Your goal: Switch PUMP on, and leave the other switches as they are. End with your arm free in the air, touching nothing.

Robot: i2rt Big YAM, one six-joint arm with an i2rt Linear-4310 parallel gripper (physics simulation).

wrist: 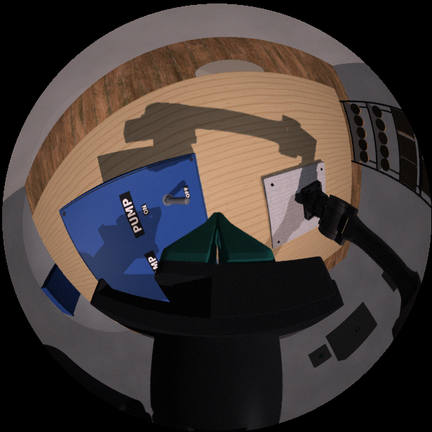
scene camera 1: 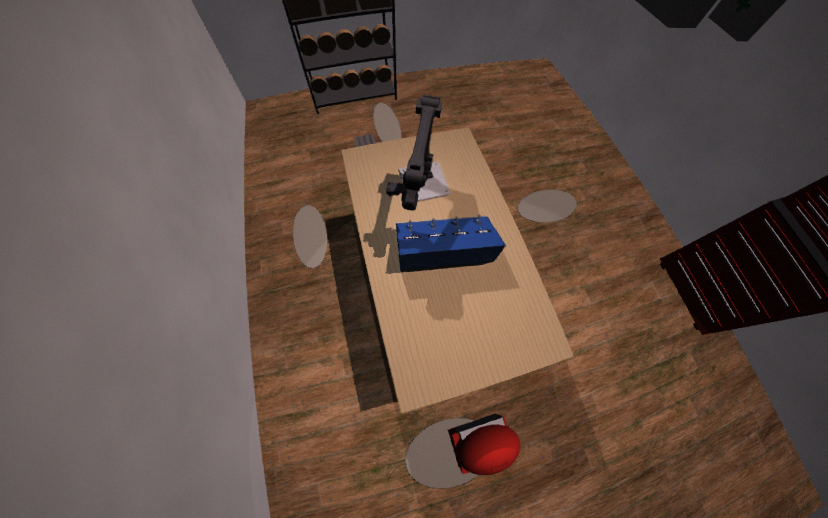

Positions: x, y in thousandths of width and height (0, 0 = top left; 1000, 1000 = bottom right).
Labels:
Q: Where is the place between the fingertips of my gripper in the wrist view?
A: At 503, 506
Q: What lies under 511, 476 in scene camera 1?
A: A blue switch box.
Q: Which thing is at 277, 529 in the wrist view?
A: A blue switch box.

